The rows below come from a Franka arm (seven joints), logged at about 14 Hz.
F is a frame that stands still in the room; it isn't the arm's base.
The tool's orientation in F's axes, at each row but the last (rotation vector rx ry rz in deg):
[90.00, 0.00, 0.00]
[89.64, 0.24, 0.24]
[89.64, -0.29, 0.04]
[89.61, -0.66, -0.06]
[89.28, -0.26, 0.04]
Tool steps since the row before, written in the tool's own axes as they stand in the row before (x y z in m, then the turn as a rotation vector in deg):
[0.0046, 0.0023, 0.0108, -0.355, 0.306, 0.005]
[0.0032, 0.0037, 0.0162, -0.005, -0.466, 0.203]
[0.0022, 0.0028, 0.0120, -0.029, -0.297, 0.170]
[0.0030, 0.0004, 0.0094, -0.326, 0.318, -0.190]
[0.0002, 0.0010, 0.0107, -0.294, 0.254, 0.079]
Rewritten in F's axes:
[0.0046, -0.0108, 0.0023, -0.355, -0.005, 0.306]
[0.0033, -0.0162, 0.0038, -0.004, -0.206, -0.465]
[0.0022, -0.0120, 0.0029, -0.028, -0.172, -0.296]
[0.0029, -0.0094, 0.0005, -0.327, 0.195, 0.315]
[0.0002, -0.0107, 0.0011, -0.295, -0.075, 0.254]

